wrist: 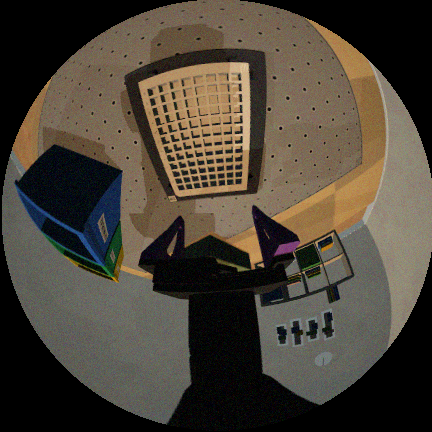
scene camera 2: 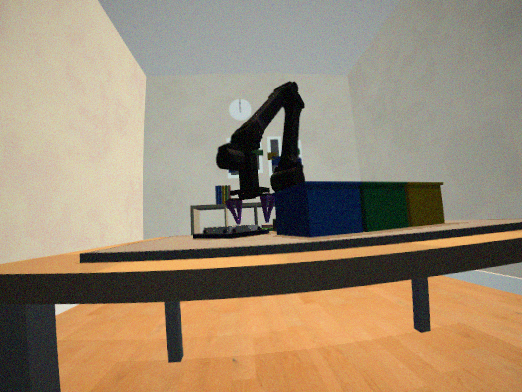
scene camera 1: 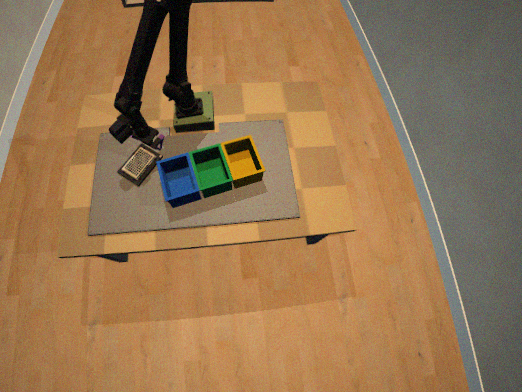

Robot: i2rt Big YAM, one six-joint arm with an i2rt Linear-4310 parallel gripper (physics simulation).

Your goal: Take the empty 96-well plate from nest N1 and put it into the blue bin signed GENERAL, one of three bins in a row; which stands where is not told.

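Frame: origin at the arm's base, x down, y back, z left, level; metres.
Seen in the pictures: gripper, fingertip midpoint: (wrist: 216,213) (scene camera 2: 252,223) (scene camera 1: 151,144); arm's base at its link origin: (scene camera 1: 189,109).
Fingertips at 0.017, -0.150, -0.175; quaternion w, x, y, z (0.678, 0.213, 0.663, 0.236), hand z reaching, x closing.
Pixels of each thing's top centre, then the offset from my fingertips to it, as dx, dy, dz. "*": a spot on its surface instead. Level surfaces: height alone.
- pale 96-well plate at its top centre: (wrist: 201,138) (scene camera 2: 232,225) (scene camera 1: 138,162) +0.003, -0.075, -0.059
- dark nest at a spot on its surface: (wrist: 258,110) * +0.017, -0.056, -0.112
- grey mat at its surface level: dx +0.029
The pale 96-well plate (scene camera 1: 140,163) (wrist: 197,191) lies flat in the dark nest (wrist: 258,110) (scene camera 2: 202,236), at the left of the grey mat in scene camera 1. A small tag shows at the nest's near corner; its writing is not readable. My gripper (scene camera 2: 253,222) (wrist: 216,213) is open and empty, fingers pointing down. In the wrist view its fingertips stand short of the plate's near short end; in scene camera 2 they appear low, a little above plate height. The blue bin (scene camera 1: 179,180) (scene camera 2: 330,210) (wrist: 109,200) stands at the row's end closest to the nest; its sign is unreadable.
The green bin (scene camera 1: 212,170) (scene camera 2: 384,206) stands in the middle of the row, and the yellow bin (scene camera 1: 245,162) (scene camera 2: 425,202) at the far end. The arm's green base (scene camera 1: 207,112) stands behind the grey mat (scene camera 1: 130,215). A shelf unit stands by the back wall.
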